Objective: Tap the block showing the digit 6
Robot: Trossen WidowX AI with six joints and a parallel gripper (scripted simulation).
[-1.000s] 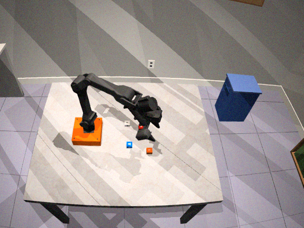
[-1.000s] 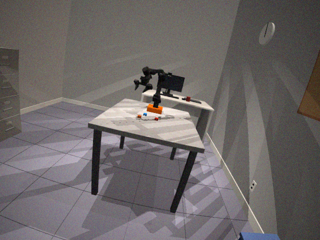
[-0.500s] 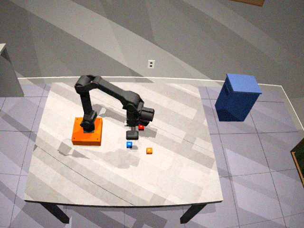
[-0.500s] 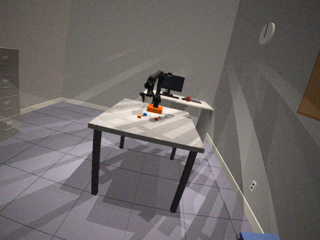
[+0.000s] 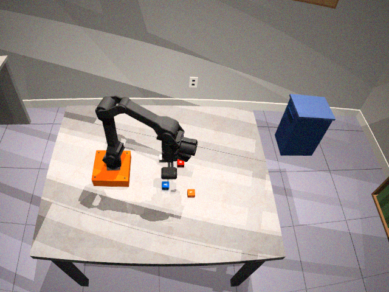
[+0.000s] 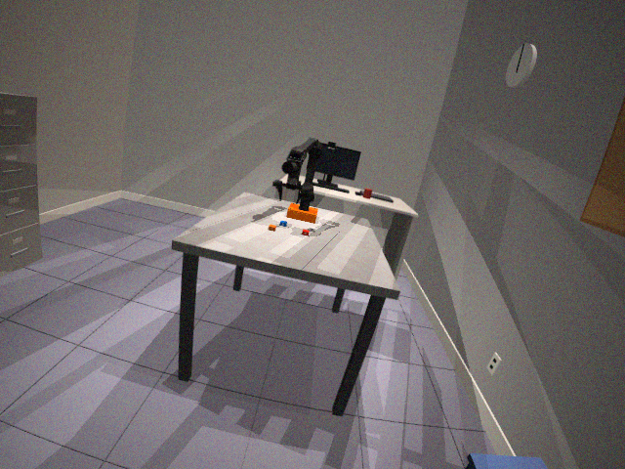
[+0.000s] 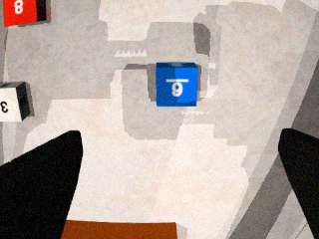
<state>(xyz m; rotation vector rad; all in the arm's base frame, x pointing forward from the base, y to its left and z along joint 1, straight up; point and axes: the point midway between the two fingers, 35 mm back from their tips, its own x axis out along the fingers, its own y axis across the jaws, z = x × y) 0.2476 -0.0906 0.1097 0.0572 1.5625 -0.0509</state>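
Right now the blue block is 1 cm behind my gripper tip, 1 cm to the right of it and 12 cm below it. From my gripper tip the other things lie so: orange block: 10 cm ahead, 5 cm to the right, 12 cm below; then red block: 7 cm ahead, 11 cm to the left, 12 cm below; then white block: 1 cm behind, 15 cm to the left, 12 cm below.
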